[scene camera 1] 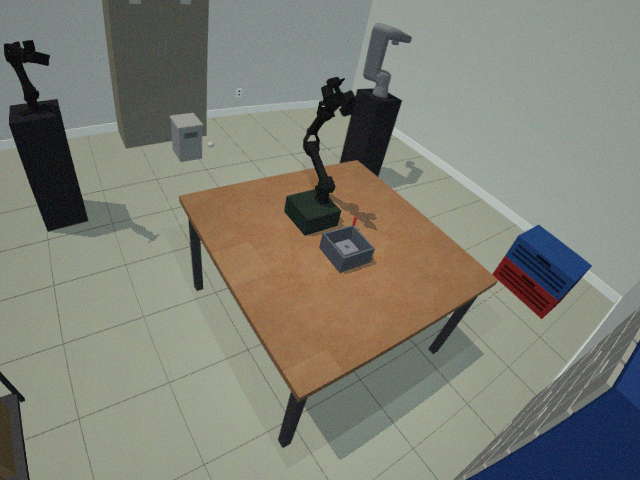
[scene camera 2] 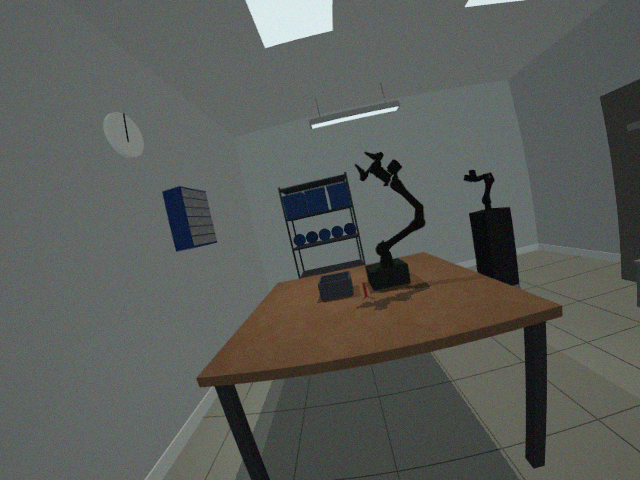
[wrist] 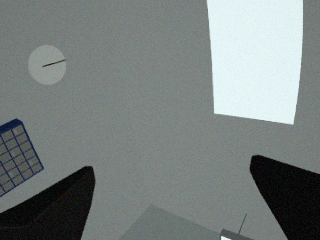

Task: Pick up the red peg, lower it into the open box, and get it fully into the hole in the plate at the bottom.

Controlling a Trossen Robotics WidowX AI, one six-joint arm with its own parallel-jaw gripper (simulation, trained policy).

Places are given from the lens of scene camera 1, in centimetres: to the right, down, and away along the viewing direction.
grey box (scene camera 1: pixel 366 250): 22, 5, 176
